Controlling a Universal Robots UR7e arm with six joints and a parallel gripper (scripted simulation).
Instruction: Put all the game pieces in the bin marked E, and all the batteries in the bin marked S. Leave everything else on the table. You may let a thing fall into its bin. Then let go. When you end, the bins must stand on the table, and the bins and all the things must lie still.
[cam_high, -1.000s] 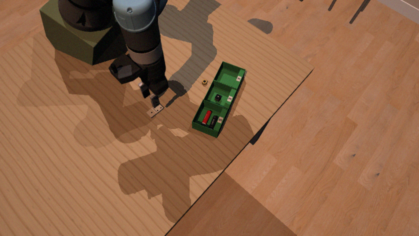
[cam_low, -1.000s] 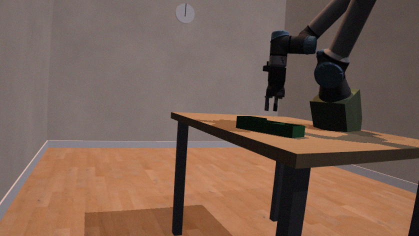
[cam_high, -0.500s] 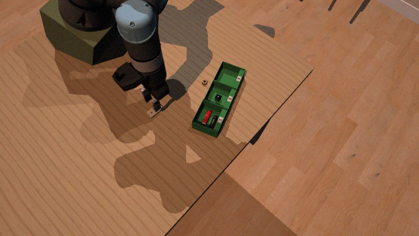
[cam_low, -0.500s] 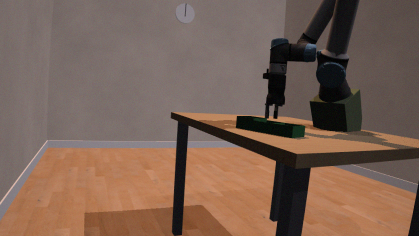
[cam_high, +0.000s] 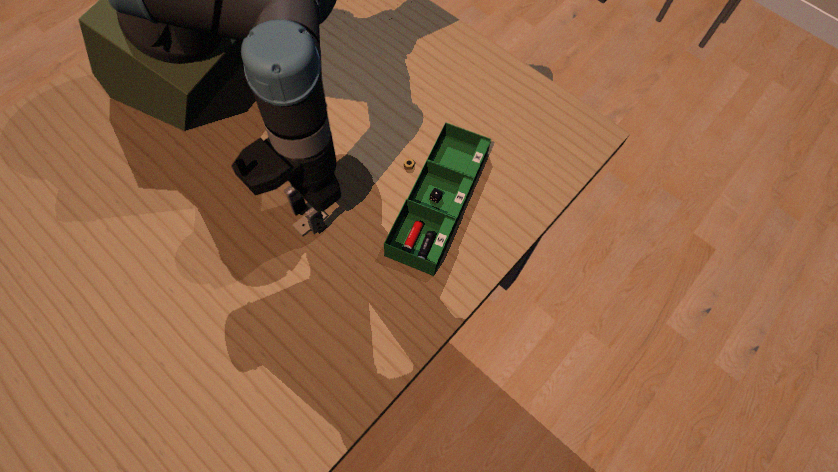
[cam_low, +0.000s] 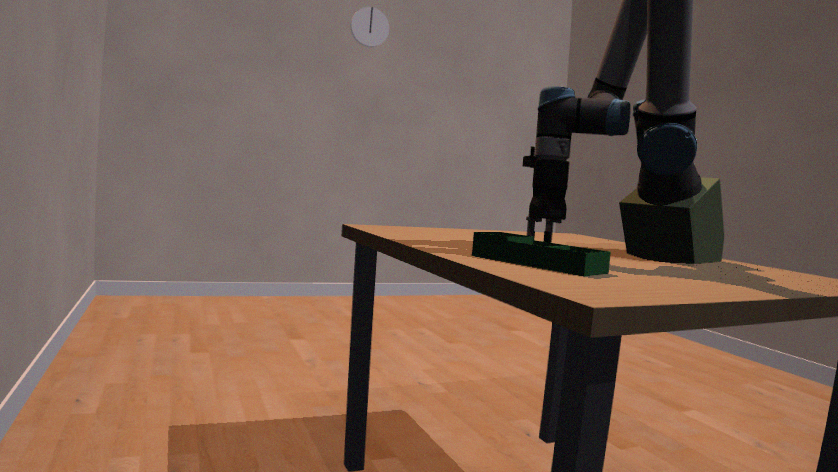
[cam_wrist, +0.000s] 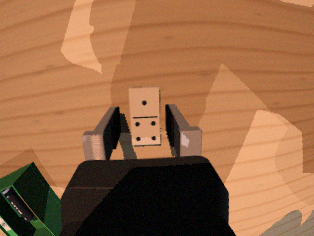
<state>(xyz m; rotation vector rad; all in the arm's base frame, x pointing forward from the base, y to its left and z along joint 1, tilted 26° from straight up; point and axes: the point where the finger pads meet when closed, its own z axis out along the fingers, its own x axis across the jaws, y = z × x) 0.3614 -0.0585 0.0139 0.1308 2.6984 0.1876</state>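
My gripper is now 30 mm above the domino. Also, from my hand: red battery: 140 mm ahead, 90 mm to the left, 20 mm below; then brass nut: 190 mm to the left, 40 mm ahead, 30 mm below; then black battery: 170 mm ahead, 90 mm to the left, 20 mm below.
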